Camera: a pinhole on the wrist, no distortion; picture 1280 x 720 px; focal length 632.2 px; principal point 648.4 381.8 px. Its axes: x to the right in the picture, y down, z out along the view. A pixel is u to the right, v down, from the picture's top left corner.
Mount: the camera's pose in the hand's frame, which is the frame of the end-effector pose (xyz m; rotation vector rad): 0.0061 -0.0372 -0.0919 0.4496 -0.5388 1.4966
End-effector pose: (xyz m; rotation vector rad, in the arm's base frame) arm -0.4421 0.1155 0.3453 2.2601 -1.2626 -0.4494
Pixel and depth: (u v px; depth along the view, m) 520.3 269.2 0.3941
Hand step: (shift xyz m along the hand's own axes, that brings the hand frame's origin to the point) 0.0533 -0.3366 0.1815
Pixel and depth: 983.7 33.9 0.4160
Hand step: 0.2099 -0.1124 0.3845
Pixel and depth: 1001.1 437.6 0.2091
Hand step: -0.0248 -0.0660 0.1445
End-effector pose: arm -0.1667 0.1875 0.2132 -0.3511 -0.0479 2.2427
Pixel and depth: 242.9 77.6 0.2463
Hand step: 0.1103 -0.3139 0.0187
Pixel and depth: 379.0 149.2 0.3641
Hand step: 0.1189 -0.3817 0.1159
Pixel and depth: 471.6 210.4 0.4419
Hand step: 0.1002 -0.4017 0.1965
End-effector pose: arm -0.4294 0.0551 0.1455 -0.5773 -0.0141 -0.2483
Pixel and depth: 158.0 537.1 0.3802
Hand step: -0.1087 -0.4964 0.0352
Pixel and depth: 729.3 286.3 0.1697
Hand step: 0.0217 -0.1207 0.0588
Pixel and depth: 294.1 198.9 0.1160
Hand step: 0.0330 -0.1592 -0.0353
